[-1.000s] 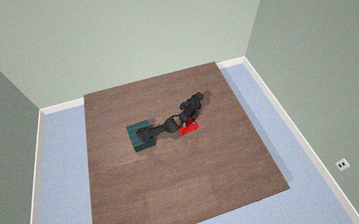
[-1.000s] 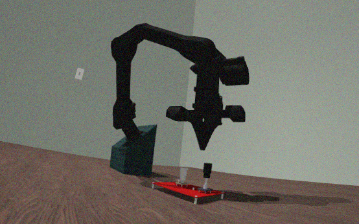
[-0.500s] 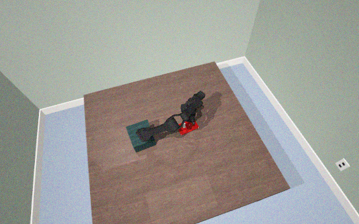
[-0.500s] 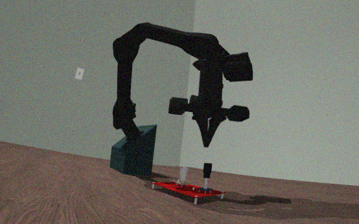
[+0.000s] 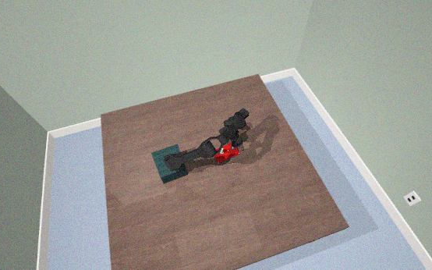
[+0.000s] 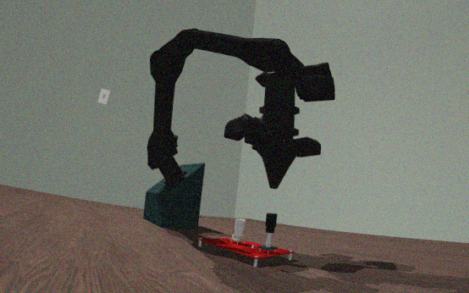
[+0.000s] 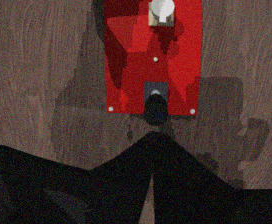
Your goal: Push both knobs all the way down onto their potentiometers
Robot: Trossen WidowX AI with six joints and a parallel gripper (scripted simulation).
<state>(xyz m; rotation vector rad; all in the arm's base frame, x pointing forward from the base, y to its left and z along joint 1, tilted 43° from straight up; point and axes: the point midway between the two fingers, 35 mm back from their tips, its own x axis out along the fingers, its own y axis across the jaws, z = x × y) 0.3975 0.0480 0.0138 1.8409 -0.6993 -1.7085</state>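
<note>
The black knob lies 6 cm below my gripper tip. From my gripper tip the other things lie so: white knob (8 cm behind, 1 cm to the right, 8 cm below).
</note>
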